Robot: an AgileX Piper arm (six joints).
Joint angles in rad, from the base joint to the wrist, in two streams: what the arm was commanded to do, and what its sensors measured. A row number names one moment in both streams.
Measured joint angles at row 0:
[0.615 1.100 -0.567 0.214 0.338 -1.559]
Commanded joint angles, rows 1 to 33:
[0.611 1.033 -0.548 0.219 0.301 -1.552]
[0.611 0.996 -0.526 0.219 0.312 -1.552]
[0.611 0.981 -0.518 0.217 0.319 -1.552]
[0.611 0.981 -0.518 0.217 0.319 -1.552]
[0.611 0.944 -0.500 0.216 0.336 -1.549]
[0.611 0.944 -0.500 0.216 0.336 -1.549]
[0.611 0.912 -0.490 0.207 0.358 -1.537]
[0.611 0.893 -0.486 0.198 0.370 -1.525]
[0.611 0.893 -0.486 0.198 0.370 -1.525]
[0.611 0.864 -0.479 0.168 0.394 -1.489]
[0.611 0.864 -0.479 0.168 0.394 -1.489]
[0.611 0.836 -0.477 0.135 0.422 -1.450]
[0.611 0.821 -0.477 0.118 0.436 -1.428]
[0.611 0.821 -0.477 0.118 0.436 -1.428]
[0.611 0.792 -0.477 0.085 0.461 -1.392]
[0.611 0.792 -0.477 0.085 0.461 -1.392]
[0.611 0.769 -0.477 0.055 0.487 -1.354]
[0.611 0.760 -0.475 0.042 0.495 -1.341]
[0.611 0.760 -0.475 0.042 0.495 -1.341]
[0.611 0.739 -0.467 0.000 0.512 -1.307]
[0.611 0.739 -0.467 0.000 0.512 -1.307]
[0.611 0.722 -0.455 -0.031 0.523 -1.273]
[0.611 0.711 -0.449 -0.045 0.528 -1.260]
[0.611 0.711 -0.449 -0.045 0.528 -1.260]
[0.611 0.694 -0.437 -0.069 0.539 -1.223]
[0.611 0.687 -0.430 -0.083 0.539 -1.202]
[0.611 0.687 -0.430 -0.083 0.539 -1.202]
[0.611 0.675 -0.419 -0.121 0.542 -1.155]
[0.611 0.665 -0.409 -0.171 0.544 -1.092]
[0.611 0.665 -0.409 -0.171 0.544 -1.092]
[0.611 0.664 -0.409 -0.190 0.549 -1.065]
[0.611 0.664 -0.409 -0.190 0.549 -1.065]
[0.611 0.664 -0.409 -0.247 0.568 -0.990]
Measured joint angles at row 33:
[0.615 0.680 -0.403 -0.152 0.617 -1.087]
